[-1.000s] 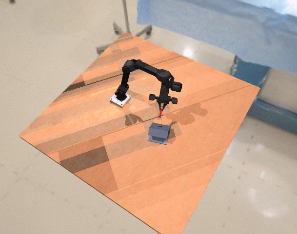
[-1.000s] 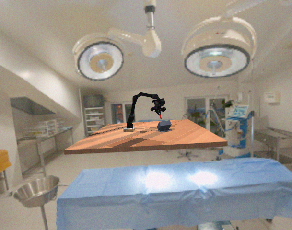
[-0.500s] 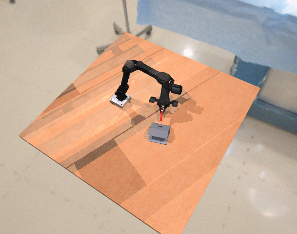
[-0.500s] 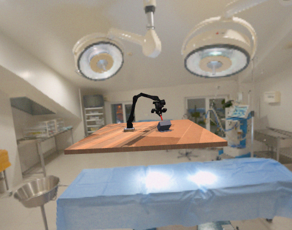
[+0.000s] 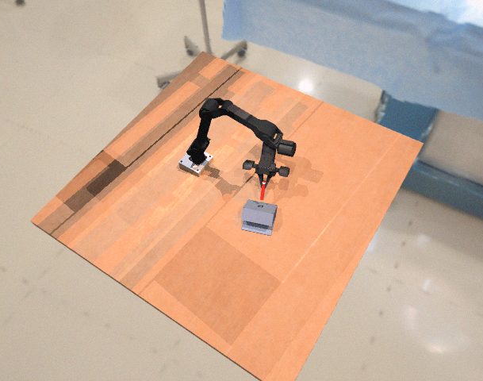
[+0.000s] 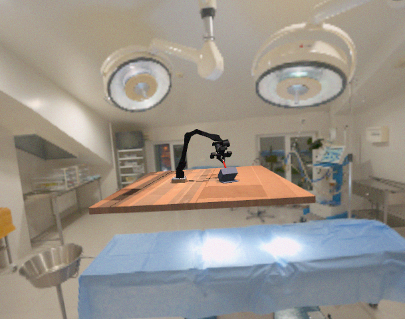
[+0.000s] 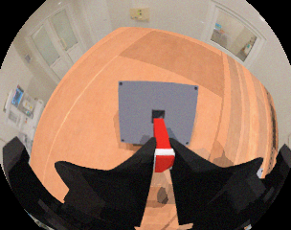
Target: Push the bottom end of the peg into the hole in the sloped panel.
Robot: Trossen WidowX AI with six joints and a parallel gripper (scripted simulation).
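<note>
The grey sloped panel lies 90 mm below my gripper tip, 60 mm to the right of it and 30 mm ahead of it. The rest, counted from my gripper tip: red peg: right at my gripper tip.
</note>
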